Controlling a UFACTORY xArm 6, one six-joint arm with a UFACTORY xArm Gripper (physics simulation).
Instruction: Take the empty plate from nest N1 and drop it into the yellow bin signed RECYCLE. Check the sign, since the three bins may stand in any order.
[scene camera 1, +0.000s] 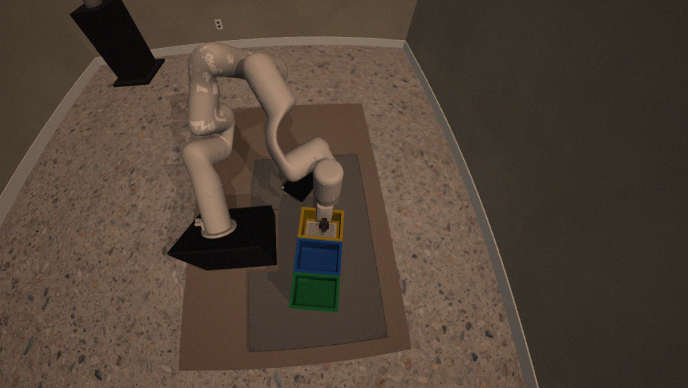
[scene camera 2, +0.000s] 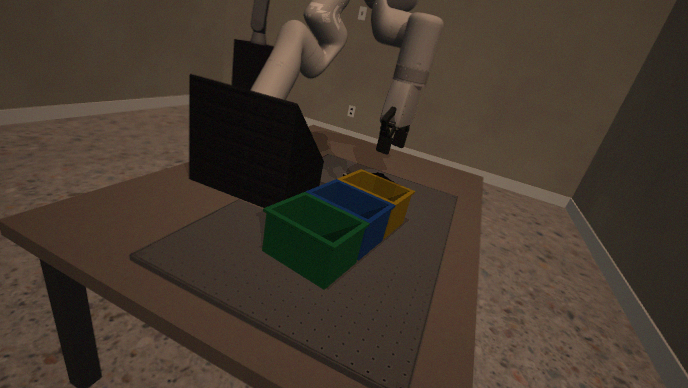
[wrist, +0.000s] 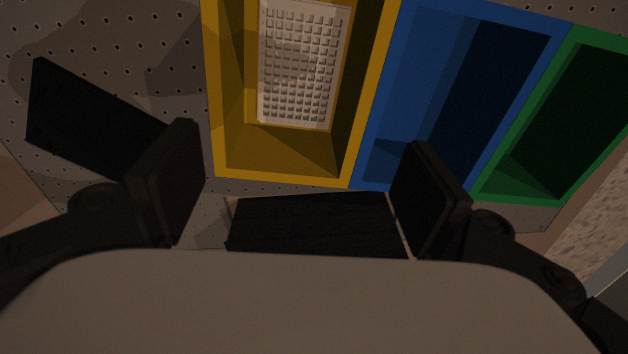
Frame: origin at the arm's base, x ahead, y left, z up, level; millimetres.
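Seen in the pictures: gripper, fingertip midpoint: (scene camera 2: 389, 149) (wrist: 303, 159); arm's base, link origin: (scene camera 1: 219, 229) (scene camera 2: 256, 116).
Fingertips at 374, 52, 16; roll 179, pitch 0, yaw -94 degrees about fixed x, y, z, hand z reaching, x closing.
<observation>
Pixels of each thing's top centre, then the offset from my fingertips to it, as dx, dy, dz. Level surfaces: height alone.
- blue bin, top centre: (wrist: 444, 118) (scene camera 2: 351, 198) (scene camera 1: 318, 256) -23, -120, -104
- small black block, top centre: (wrist: 96, 143) (scene camera 1: 301, 180) -106, +246, -182
- perforated board, surface height: dz -204
A white plate with a grid of wells (scene camera 1: 313, 229) (wrist: 298, 65) lies flat on the floor of the yellow bin (scene camera 1: 301, 223) (scene camera 2: 398, 217) (wrist: 280, 181). My gripper (scene camera 1: 324, 227) (scene camera 2: 391, 148) (wrist: 303, 159) is open and empty. It hangs well above the yellow bin, with both fingers apart from the plate. In the scene camera 2 view the plate is hidden by the bin walls. The blue bin (scene camera 1: 318, 258) (scene camera 2: 375, 240) (wrist: 400, 100) stands beside the yellow one. No sign reading RECYCLE and no marking N1 can be read in these views.
The green bin (scene camera 1: 315, 291) (scene camera 2: 310, 250) (wrist: 525, 182) stands on the blue bin's other side. A small black block (scene camera 1: 300, 189) (wrist: 90, 115) lies near the yellow bin. The arm's black pedestal (scene camera 1: 240, 257) (scene camera 2: 240, 145) (wrist: 310, 225) stands beside the bin row. The bins stand on a perforated board (scene camera 1: 360, 305) (scene camera 2: 390, 280).
</observation>
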